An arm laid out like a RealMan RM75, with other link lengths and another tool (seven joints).
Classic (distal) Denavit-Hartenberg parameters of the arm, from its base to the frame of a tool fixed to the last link. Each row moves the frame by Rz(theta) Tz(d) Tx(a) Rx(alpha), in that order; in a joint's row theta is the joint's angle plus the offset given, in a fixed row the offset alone. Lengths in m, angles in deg.
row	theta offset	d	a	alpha
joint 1	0.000	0.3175	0.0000	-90.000
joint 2	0.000	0.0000	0.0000	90.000
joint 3	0.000	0.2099	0.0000	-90.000
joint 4	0.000	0.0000	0.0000	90.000
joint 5	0.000	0.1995	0.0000	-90.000
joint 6	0.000	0.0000	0.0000	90.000
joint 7	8.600	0.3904	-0.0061	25.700
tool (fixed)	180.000	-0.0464	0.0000	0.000
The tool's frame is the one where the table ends.
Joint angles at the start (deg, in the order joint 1, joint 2, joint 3, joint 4, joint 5, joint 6, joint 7):
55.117 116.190 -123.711 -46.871 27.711 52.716 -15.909
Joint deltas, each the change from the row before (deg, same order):
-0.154 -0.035 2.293 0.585 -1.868 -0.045 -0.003
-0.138 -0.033 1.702 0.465 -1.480 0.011 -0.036
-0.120 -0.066 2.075 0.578 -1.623 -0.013 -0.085
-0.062 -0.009 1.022 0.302 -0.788 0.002 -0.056
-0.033 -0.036 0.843 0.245 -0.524 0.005 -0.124
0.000 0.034 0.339 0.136 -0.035 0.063 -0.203
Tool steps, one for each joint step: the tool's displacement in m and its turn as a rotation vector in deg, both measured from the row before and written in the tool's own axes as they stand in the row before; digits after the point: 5 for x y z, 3 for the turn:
-0.00080 0.01281 0.00623 -1.287 -0.576 1.190
-0.00173 0.00970 0.00506 -1.009 -0.530 0.765
-0.00203 0.01131 0.00590 -1.113 -0.658 0.977
-0.00124 0.00517 0.00287 -0.508 -0.354 0.460
-0.00094 0.00404 0.00219 -0.348 -0.281 0.375
-0.00066 0.00037 0.00030 0.045 -0.139 0.078

